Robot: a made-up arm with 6 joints. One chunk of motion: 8 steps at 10 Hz.
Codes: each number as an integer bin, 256 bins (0 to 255) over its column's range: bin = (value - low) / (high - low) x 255, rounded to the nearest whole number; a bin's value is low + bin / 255 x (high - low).
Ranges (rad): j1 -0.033..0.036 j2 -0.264..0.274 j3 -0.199..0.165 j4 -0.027..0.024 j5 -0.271..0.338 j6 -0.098..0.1
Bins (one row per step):
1: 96 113 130 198 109 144
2: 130 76 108 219 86 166
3: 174 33 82 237 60 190
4: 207 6 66 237 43 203
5: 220 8 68 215 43 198
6: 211 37 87 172 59 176
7: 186 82 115 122 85 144
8: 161 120 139 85 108 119
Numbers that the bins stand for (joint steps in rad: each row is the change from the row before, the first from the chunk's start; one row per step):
1: -0.00702 -0.02559 -0.01343 0.01260 -0.01068 0.01381
2: 0.00218 -0.10365 -0.04484 0.01680 -0.06561 0.03089
3: 0.01408 -0.19438 -0.08195 0.02040 -0.12771 0.04953
4: 0.02301 -0.25134 -0.10479 0.02040 -0.16831 0.05962
5: 0.02653 -0.24712 -0.10193 0.01600 -0.16831 0.05574
6: 0.02409 -0.18594 -0.07481 0.00740 -0.13009 0.03866
7: 0.01733 -0.09100 -0.03484 -0.00260 -0.06800 0.01381
8: 0.01056 -0.01082 -0.00058 -0.01000 -0.01307 -0.00560

